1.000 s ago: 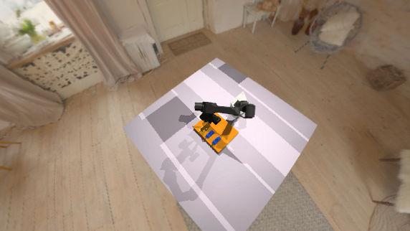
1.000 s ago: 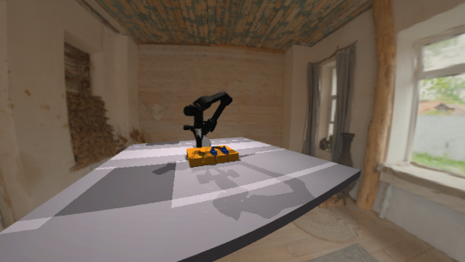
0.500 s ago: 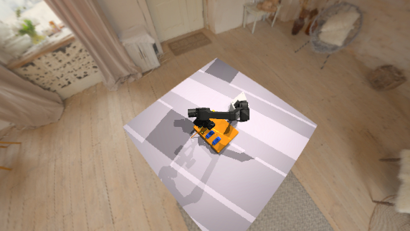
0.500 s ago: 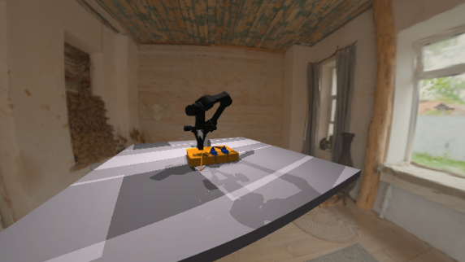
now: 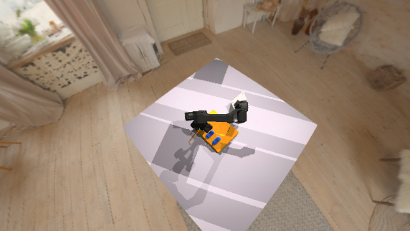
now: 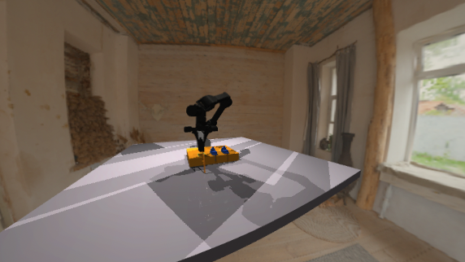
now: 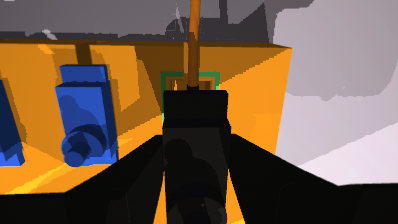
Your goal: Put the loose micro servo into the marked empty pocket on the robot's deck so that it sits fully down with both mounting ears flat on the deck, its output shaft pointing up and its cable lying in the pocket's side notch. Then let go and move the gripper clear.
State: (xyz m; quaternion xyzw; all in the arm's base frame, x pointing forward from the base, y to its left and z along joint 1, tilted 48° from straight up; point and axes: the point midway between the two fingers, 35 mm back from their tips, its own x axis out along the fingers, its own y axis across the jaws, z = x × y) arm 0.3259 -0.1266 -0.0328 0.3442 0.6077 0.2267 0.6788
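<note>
My gripper tip is 110 mm past the orange robot deck, 90 mm to the right of it and 90 mm above it.
</note>
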